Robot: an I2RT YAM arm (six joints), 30 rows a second.
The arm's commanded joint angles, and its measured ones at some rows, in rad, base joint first. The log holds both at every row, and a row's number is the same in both.
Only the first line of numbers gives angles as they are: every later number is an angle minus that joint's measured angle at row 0.
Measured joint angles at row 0:
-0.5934 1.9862 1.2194 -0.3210 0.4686 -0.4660
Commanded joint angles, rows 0 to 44:
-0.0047 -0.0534 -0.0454 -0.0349 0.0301 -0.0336
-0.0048 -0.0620 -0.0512 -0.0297 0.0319 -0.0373
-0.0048 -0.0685 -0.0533 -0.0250 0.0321 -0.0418
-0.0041 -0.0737 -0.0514 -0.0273 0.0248 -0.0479
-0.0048 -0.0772 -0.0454 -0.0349 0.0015 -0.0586
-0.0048 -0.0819 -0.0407 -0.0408 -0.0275 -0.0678
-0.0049 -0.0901 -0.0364 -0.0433 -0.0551 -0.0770
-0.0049 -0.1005 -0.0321 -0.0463 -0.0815 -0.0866
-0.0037 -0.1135 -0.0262 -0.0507 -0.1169 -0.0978
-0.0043 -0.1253 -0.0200 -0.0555 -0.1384 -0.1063
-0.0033 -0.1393 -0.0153 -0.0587 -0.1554 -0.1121
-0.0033 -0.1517 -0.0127 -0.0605 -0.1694 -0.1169
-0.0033 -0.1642 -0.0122 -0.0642 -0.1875 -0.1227
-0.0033 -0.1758 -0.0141 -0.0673 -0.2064 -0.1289
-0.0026 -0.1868 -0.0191 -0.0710 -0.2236 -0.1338
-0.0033 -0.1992 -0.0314 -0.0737 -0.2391 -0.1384
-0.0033 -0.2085 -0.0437 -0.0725 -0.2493 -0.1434
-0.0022 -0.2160 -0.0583 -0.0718 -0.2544 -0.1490
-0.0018 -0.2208 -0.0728 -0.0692 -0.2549 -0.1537
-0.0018 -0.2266 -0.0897 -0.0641 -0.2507 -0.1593
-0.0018 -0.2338 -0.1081 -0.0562 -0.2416 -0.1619
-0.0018 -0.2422 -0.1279 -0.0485 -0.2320 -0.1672
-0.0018 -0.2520 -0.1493 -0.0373 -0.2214 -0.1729
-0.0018 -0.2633 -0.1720 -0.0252 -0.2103 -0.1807
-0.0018 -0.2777 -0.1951 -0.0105 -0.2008 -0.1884
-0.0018 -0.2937 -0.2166 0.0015 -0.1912 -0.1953
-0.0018 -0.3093 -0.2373 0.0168 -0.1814 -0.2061
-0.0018 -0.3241 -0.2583 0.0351 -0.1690 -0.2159
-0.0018 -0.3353 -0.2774 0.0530 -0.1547 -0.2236
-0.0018 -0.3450 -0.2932 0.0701 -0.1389 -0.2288
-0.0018 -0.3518 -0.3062 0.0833 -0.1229 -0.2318
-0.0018 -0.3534 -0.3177 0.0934 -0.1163 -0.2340
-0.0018 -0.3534 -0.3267 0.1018 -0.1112 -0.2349
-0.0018 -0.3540 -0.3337 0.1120 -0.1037 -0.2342
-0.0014 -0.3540 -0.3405 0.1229 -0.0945 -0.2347
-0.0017 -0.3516 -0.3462 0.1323 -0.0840 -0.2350
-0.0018 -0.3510 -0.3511 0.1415 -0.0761 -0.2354
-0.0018 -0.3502 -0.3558 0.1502 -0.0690 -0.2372
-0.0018 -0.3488 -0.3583 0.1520 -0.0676 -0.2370
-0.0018 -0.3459 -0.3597 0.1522 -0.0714 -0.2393
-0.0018 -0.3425 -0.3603 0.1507 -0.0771 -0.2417
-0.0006 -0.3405 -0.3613 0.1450 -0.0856 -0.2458
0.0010 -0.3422 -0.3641 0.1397 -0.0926 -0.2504
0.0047 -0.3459 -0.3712 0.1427 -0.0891 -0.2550
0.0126 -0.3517 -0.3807 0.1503 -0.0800 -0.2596
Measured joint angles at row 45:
0.0023 -0.3346 -0.3605 0.1160 -0.0965 -0.2357
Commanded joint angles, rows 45 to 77:
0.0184 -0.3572 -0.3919 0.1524 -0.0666 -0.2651
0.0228 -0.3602 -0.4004 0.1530 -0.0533 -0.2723
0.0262 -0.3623 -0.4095 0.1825 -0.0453 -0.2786
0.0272 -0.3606 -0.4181 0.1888 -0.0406 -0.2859
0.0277 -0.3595 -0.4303 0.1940 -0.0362 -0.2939
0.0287 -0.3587 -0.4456 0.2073 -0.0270 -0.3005
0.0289 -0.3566 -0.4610 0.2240 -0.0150 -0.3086
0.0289 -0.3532 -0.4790 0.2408 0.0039 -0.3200
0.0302 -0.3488 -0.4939 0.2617 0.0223 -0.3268
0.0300 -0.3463 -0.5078 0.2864 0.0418 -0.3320
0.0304 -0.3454 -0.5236 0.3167 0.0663 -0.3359
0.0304 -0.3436 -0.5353 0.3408 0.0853 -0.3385
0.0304 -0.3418 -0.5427 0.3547 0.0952 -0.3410
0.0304 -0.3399 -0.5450 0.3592 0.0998 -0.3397
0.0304 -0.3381 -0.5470 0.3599 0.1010 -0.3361
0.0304 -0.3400 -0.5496 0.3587 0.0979 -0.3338
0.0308 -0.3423 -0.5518 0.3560 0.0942 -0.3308
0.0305 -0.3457 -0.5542 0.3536 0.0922 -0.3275
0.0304 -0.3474 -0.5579 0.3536 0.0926 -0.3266
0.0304 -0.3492 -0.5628 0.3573 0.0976 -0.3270
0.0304 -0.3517 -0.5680 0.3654 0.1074 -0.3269
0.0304 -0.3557 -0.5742 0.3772 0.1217 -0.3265
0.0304 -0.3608 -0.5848 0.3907 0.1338 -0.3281
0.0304 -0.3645 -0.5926 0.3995 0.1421 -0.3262
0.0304 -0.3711 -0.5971 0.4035 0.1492 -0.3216
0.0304 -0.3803 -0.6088 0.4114 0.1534 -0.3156
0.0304 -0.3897 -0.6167 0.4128 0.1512 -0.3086
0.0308 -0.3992 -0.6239 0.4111 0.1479 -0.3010
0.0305 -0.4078 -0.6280 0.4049 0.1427 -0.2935
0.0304 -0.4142 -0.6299 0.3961 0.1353 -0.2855
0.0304 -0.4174 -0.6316 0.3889 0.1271 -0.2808
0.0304 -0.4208 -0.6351 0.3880 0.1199 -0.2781
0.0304 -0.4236 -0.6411 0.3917 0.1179 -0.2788
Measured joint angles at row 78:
0.0446 -0.4147 -0.6230 0.3918 0.0885 -0.3097
